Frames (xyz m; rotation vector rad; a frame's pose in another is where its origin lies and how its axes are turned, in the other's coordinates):
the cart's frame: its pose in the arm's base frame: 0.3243 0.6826 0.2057 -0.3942 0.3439 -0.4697
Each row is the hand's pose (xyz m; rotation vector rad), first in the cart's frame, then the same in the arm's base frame.
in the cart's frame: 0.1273 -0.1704 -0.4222 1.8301 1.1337 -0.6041
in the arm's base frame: 0.1974 0.3593 -0.1150 1.6804 0.7156 -1.3552
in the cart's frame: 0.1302 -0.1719 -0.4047 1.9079 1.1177 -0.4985
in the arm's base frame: 0.2063 0.3617 -0.0998 1.7595 0.6927 -1.2489
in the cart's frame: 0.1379 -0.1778 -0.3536 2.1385 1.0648 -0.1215
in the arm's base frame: 0.2313 0.3676 -0.0546 1.9962 0.6257 -0.8725
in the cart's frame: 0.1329 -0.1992 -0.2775 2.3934 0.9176 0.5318
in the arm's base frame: 0.2501 0.3742 0.0221 2.2498 0.4960 -0.2261
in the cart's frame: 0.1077 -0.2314 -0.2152 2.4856 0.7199 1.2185
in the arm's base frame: 0.2424 0.3781 0.0961 2.3517 0.3649 0.4416
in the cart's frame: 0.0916 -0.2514 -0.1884 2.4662 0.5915 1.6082
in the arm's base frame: 0.2324 0.3773 0.1318 2.3499 0.2923 0.8169
